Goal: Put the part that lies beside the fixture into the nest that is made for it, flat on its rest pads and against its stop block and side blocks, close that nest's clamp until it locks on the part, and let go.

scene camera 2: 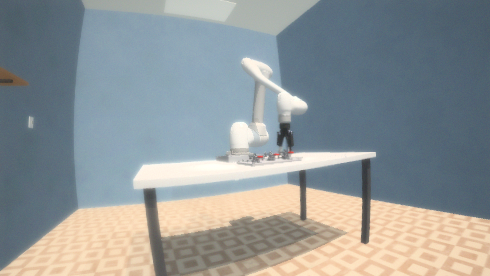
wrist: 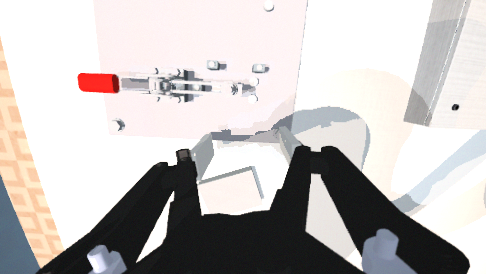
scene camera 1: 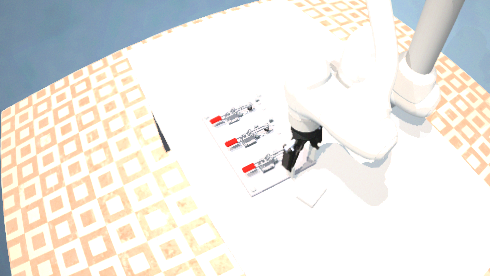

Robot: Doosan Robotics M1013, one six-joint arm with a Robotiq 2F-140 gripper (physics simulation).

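Frame: origin at the arm's base, x ahead, y left, z up, level; millimetres.
Where they show: gripper, fingertip midpoint: (wrist: 245, 140) (scene camera 1: 301, 166); arm's base, origin of the base link: (scene camera 2: 239, 155).
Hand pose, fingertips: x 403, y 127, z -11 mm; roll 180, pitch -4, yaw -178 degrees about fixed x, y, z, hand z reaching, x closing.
Note:
Things, the pixels of their top centre, and the offset from my fingertips. "pt": a spot on its surface instead.
- flat pale plate, middle of its top: (wrist: 230, 196) (scene camera 1: 312, 191) dx +27, dy +84, dz -12 mm
- fixture plate, surface spot: (wrist: 150, 117) (scene camera 1: 263, 180) pt dx +115, dy -37, dz -12 mm
- nearest clamp, middle of its top: (wrist: 148, 85) (scene camera 1: 266, 155) (scene camera 2: 285, 149) dx +79, dy -71, dz +50 mm
- red handle, surface spot: (wrist: 98, 83) (scene camera 1: 250, 166) pt dx +134, dy -79, dz +34 mm
- middle clamp, surface spot: (scene camera 1: 249, 135) pt dx +64, dy -174, dz +26 mm
- far clamp, middle of its top: (scene camera 1: 231, 108) dx +49, dy -289, dz +40 mm
- bolt head, surface spot: (wrist: 118, 124) pt dx +154, dy -32, dz -6 mm
The part, a flat pale plate (scene camera 1: 312, 196) (wrist: 231, 192), lies on the table beside the fixture plate (scene camera 1: 270, 181) (wrist: 150, 117). In the wrist view it is turned at an angle, partly hidden by my gripper's body. My gripper (scene camera 1: 302, 167) (scene camera 2: 286, 150) (wrist: 245, 140) is partly open and empty, pointing down above the fixture's near edge. The nearest clamp (scene camera 1: 269, 162) (wrist: 167, 86) has a red handle (scene camera 1: 248, 168) (wrist: 98, 83). Two small blocks (wrist: 213, 65) (wrist: 259, 68) stand beside its arm, and round pads (wrist: 254, 81) (wrist: 253, 99) at its tip. No part shows there.
The middle clamp (scene camera 1: 249, 137) and the far clamp (scene camera 1: 234, 116), each with a red handle, stand on the same fixture. A bolt head (wrist: 118, 124) sits at the fixture's corner. A brushed metal block (wrist: 445, 75) stands at the right in the wrist view.

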